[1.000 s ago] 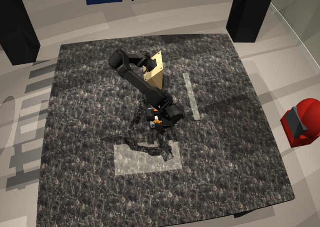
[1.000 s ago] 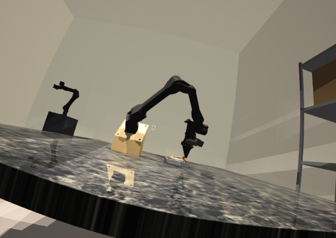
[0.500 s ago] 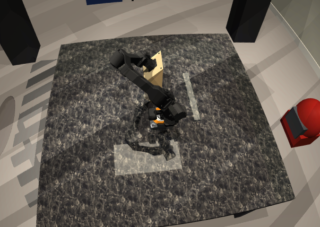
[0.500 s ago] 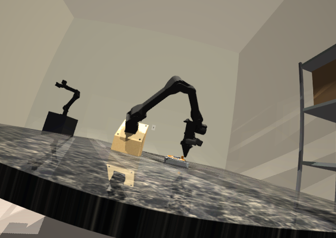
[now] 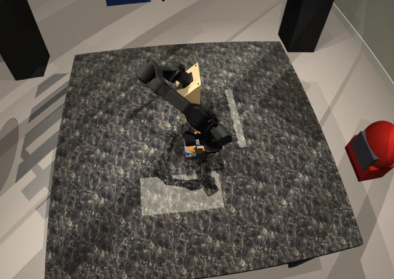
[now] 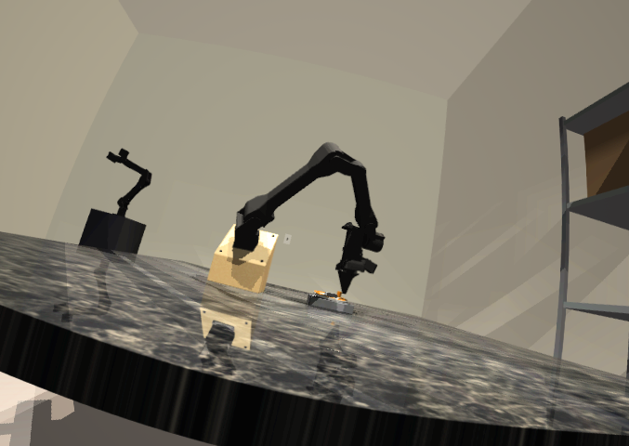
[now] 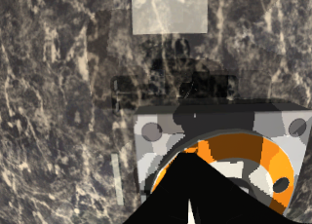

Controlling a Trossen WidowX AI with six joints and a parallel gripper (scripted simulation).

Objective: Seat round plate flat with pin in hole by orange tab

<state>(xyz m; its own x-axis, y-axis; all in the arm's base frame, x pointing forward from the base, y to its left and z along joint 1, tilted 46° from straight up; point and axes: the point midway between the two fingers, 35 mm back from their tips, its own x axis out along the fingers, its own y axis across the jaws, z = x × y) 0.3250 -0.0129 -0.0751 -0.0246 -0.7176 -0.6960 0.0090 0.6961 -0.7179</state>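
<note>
Right now my gripper tip is 40 mm past the square grey base, 30 mm to the left of it and 20 mm above it.
</note>
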